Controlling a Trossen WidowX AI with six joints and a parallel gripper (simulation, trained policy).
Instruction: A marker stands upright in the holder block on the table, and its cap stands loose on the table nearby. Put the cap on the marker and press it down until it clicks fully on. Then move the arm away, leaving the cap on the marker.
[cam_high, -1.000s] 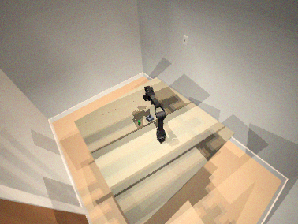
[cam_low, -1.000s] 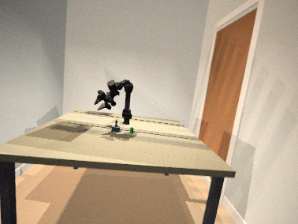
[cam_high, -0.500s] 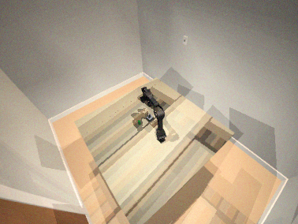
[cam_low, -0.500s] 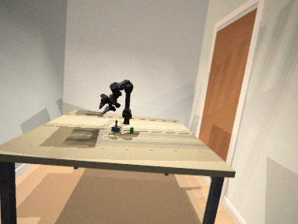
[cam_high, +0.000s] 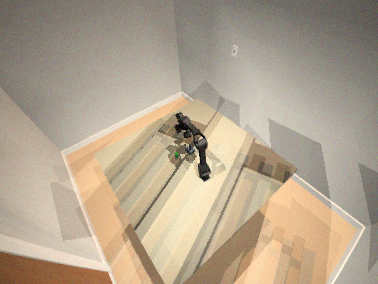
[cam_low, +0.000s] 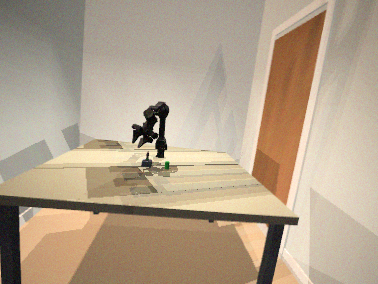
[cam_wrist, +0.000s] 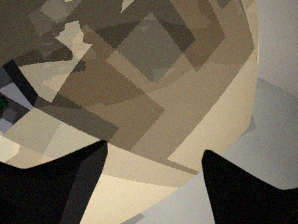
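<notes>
My gripper tip is 200 mm to the right of the green cap, 130 mm above it and 90 mm past it. Also, from my gripper tip: holder block 130 mm below, 120 mm behind, 70 mm to the left.
</notes>
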